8 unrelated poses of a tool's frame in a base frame.
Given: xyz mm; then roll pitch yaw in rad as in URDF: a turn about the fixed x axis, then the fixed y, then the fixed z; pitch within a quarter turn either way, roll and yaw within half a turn.
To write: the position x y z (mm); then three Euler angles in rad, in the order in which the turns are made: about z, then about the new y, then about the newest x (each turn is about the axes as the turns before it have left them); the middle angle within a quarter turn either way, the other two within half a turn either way. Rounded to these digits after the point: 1 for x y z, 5 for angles.
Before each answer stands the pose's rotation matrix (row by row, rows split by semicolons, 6 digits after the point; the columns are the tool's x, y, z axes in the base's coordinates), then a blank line. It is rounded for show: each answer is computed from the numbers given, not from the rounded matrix.
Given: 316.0, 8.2, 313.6, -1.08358, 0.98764, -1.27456
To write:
0.160750 0.232454 0.959231; -0.526676 0.842140 -0.115817; -0.834729 -0.486586 0.257802

316.0, 8.2, 313.6, -1.27456, 0.98764, -1.08358
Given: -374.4, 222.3, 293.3, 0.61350, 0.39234, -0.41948
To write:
0.843905 0.534059 0.051033; -0.376339 0.657093 -0.653145; -0.382352 0.531987 0.755511

-374.4, 222.3, 293.3, -0.41948, 0.39234, 0.61350
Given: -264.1, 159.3, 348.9, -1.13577, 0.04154, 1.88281
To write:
-0.306711 -0.389526 -0.868446; 0.950896 -0.165212 -0.261727; -0.041528 -0.906077 0.421071

-264.1, 159.3, 348.9, 1.88281, 0.04154, -1.13577
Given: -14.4, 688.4, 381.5, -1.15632, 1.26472, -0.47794
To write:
0.267555 -0.589758 0.761971; -0.138592 0.759023 0.636141; -0.953523 -0.275806 0.121345

-14.4, 688.4, 381.5, -0.47794, 1.26472, -1.15632
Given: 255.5, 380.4, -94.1, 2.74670, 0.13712, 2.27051
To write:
-0.637954 0.672283 0.375566; 0.757846 0.634665 0.151228; -0.136691 0.381098 -0.914374

255.5, 380.4, -94.1, 2.27051, 0.13712, 2.74670
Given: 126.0, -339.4, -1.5, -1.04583, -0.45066, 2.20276
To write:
-0.531752 -0.627041 -0.569263; 0.726311 0.008051 -0.687319; 0.435560 -0.778945 0.451146

126.0, -339.4, -1.5, 2.20276, -0.45066, -1.04583
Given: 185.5, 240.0, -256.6, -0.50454, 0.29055, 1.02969
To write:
0.493496 -0.821669 -0.285171; 0.821214 0.332202 0.463950; -0.286479 -0.463144 0.838706

185.5, 240.0, -256.6, 1.02969, 0.29055, -0.50454
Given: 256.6, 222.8, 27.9, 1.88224, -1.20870, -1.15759
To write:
0.142242 -0.638088 -0.756710; -0.324422 0.692202 -0.644675; 0.935156 0.337194 -0.108549

256.6, 222.8, 27.9, -1.15759, -1.20870, 1.88224
